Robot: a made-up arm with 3 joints. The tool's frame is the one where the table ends. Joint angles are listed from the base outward.
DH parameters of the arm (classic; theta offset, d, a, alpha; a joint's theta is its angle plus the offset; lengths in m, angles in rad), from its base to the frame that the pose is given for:
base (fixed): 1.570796 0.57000 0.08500 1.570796
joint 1: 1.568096 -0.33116 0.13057 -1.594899
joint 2: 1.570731 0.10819 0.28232 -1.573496
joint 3: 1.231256 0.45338 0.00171 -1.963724
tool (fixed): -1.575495 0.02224 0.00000 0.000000
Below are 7 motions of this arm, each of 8 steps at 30 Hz.
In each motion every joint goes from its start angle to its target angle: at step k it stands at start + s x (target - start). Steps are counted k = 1, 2, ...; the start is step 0. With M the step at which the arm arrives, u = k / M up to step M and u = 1 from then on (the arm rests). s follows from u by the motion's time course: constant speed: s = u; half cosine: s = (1 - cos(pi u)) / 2; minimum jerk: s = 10 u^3 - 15 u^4 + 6 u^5.
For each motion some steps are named. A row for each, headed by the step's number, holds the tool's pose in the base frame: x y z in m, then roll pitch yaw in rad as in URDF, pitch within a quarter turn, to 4 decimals.
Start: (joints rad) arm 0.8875 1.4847 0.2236
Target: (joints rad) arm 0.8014 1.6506 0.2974
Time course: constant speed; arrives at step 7
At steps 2, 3, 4, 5, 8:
2: 0.1006 0.1233 0.3869 0.7948 -0.2363 -0.2648
3: 0.1071 0.1130 0.3930 0.7968 -0.2518 -0.2835
4: 0.1133 0.1028 0.3995 0.7993 -0.2677 -0.3020
5: 0.1193 0.0926 0.4063 0.8021 -0.2840 -0.3203
8: 0.1305 0.0725 0.4209 0.8093 -0.3174 -0.3562

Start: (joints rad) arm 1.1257 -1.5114 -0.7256
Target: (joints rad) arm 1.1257 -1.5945 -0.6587
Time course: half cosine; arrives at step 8
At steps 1, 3, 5, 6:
1: -0.7926 -0.2900 0.6646 0.9939 -0.2184 2.7501
3: -0.7869 -0.2991 0.6686 1.0147 -0.2217 2.7660
5: -0.7785 -0.3117 0.6742 1.0437 -0.2264 2.7886
6: -0.7748 -0.3170 0.6765 1.0560 -0.2284 2.7983

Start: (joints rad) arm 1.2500 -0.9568 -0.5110
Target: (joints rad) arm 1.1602 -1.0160 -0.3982
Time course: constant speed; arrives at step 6
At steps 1, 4, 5, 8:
1: -0.8525 -0.0352 0.5295 1.0116 -0.0346 2.2201
4: -0.8527 -0.0507 0.5397 1.0991 0.0129 2.2369
5: -0.8527 -0.0558 0.5434 1.1285 0.0286 2.2432
8: -0.8526 -0.0607 0.5473 1.1580 0.0442 2.2498

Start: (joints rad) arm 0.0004 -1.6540 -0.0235
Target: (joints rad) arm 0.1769 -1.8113 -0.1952
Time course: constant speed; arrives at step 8
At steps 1, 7, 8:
1: -0.7488 -0.0113 1.0070 2.7264 0.2595 2.9649
7: -0.7092 -0.0741 1.0381 2.4896 0.0923 2.9122
8: -0.7021 -0.0855 1.0420 2.4517 0.0632 2.9075

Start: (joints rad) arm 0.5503 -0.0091 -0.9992
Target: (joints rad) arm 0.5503 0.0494 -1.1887
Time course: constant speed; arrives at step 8
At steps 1, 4, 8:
1: -0.6137 0.1802 0.2606 0.1486 0.6351 1.4573
4: -0.6054 0.1834 0.2554 0.0796 0.6301 1.4657
8: -0.5940 0.1872 0.2486 -0.0124 0.6267 1.4772

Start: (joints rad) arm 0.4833 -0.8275 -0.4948
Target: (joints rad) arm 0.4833 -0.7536 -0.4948
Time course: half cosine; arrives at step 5
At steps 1, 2, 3, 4, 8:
1: -0.8425 0.0042 0.5556 1.3987 0.6320 2.2242
2: -0.8405 0.0085 0.5473 1.3828 0.6422 2.2062
3: -0.8377 0.0138 0.5370 1.3626 0.6545 2.1835
4: -0.8353 0.0180 0.5287 1.3458 0.6642 2.1647
8: -0.8343 0.0196 0.5256 1.3393 0.6678 2.1574

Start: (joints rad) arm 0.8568 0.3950 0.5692
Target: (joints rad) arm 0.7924 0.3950 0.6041
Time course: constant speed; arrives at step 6
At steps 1, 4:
1: -0.4044 0.2974 0.2358 1.2147 0.5859 0.5826
4: -0.4045 0.2863 0.2289 1.1965 0.6096 0.5613

